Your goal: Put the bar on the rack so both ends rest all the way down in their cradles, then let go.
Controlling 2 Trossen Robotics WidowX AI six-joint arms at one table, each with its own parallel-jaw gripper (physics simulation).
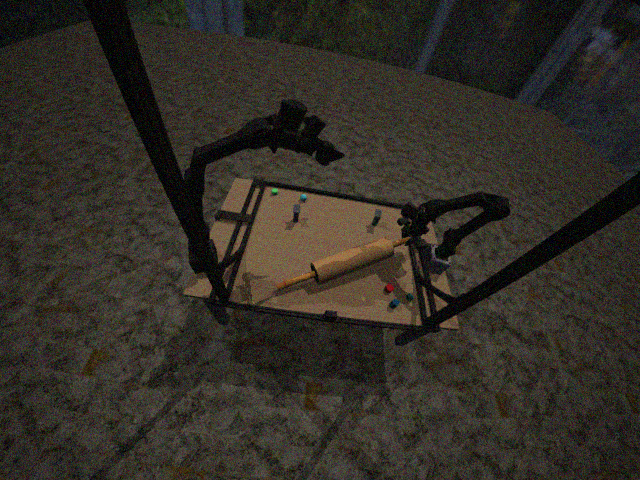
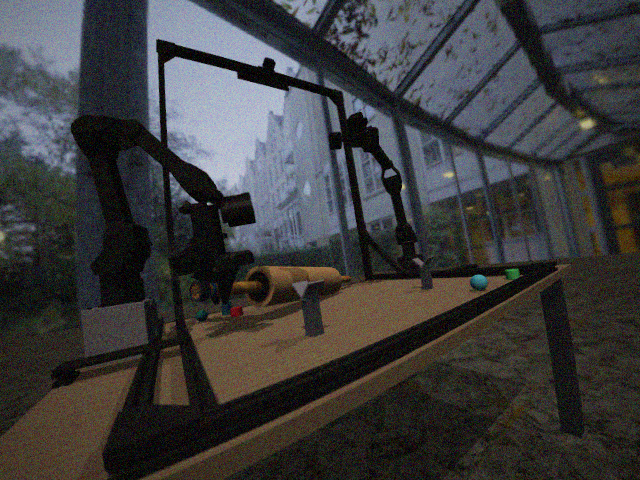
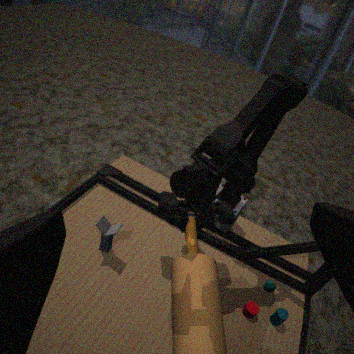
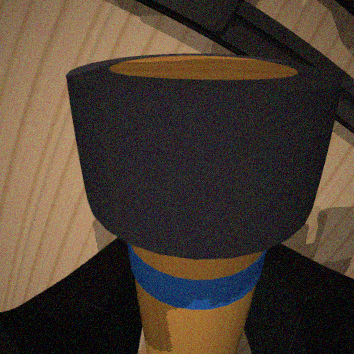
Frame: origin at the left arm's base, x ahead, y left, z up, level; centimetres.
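Seen in the pictures: left gripper, fingertip midpoint: [image 1: 337,151] [image 2: 343,137] [image 3: 191,219]; right gripper, fingertip midpoint: [image 1: 403,243] [image 2: 221,303] [image 3: 186,231]; left arm's base, origin of the base link: [image 2: 409,255]; right arm's base, origin of the base link: [image 1: 441,254] [image 2: 122,303] [image 3: 228,197].
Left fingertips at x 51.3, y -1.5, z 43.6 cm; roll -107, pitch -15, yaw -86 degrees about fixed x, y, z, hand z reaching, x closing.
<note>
Pixels of each thing's top centre, then the offset from my left fingertips to it. Level surfaces: height alone.
- wooden board, its level: dz -52.9 cm
- red cylinder, middle of its top: [image 3: 252,307] [image 2: 236,307] [image 1: 390,287] dy -32.6, dx +25.7, dz -50.5 cm
- teal ball, middle of its top: [image 2: 477,274] [image 1: 303,195] dy +31.0, dx +2.9, dz -49.0 cm
- green piece, middle of its top: [image 2: 511,269] [image 1: 274,190] dy +39.2, dx -11.9, dz -50.5 cm
The bar is a wooden rolling pin [image 1: 353,258] [image 2: 289,281] [image 3: 197,298] [image 4: 200,158] that stretches slantwise across the wooden board [image 1: 269,255] [image 2: 361,310]. My right gripper [image 1: 410,236] [image 2: 211,291] [image 3: 186,231] [image 4: 185,232] is shut on its handle with the blue band, at the board's edge. The rack is two grey Y-shaped cradle posts: one post [image 1: 296,211] [image 2: 425,273] and the other post [image 1: 376,216] [image 2: 310,305] [image 3: 106,233]. Both cradles are empty, and the bar is well apart from them. My left gripper [image 1: 330,154] [image 2: 356,131] is open and empty, high above the board's far side.
A black frame [image 1: 330,193] [image 2: 361,356] [image 3: 140,191] runs around the board, with tall uprights. A red cylinder [image 1: 389,288] [image 2: 236,310] [image 3: 251,309] and two teal pieces [image 1: 393,304] [image 3: 279,316] lie near my right gripper. A teal ball [image 1: 303,197] [image 2: 478,282] and a green piece [image 1: 274,190] [image 2: 511,272] sit in the far corner.
</note>
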